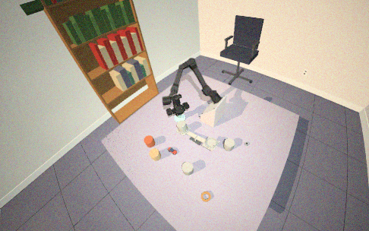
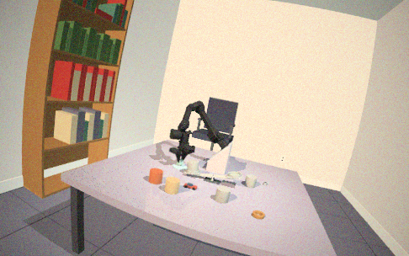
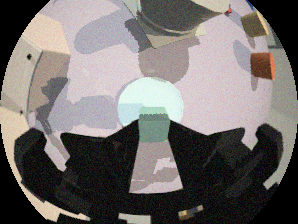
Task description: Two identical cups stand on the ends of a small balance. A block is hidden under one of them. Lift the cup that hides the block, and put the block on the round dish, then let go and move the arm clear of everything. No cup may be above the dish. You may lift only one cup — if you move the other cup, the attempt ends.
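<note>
Right now my gripper tip is 3 cm above the round dish. Also, from my gripper tip: orange cylinder (35 cm ahead, 1 cm to the left); green block (right at my gripper tip); red toy car (26 cm ahead, 18 cm to the left, 2 cm below).
</note>
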